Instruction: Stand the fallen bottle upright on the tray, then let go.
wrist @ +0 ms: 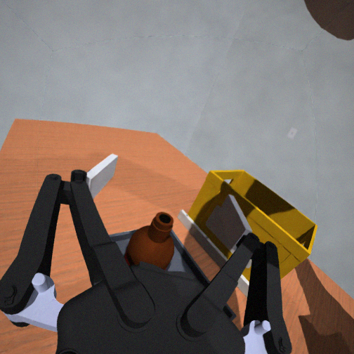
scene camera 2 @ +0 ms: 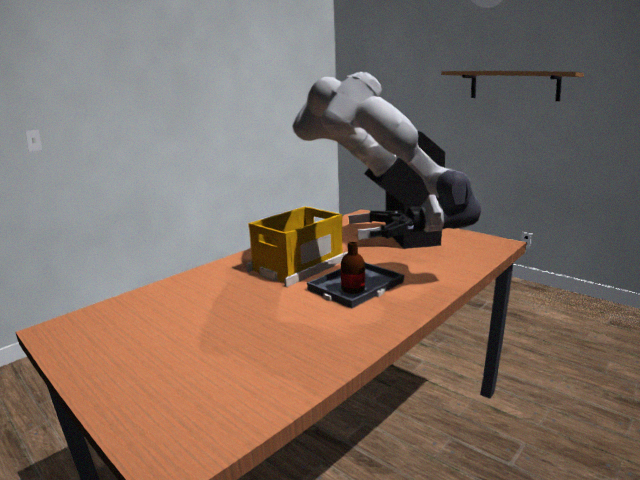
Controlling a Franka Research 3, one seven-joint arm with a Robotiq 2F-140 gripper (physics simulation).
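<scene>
A brown bottle (scene camera 2: 353,266) (wrist: 151,247) with a red label stands upright on the dark tray (scene camera 2: 330,293) (wrist: 187,256). In the wrist view its neck and shoulder show, and its lower part is hidden behind the gripper's body. My gripper (scene camera 2: 357,226) (wrist: 171,184) is wide open and empty. In the scene view it is above and behind the bottle, towards the robot's base, and its fingers do not touch the bottle.
A yellow crate (scene camera 2: 272,254) (wrist: 280,239) stands on the table (scene camera 2: 206,372) (wrist: 45,165) beside the tray. A low white strip (scene camera 2: 312,270) (wrist: 200,238) lies between the crate and the tray. A shelf (scene camera 2: 511,73) hangs on the wall behind the robot.
</scene>
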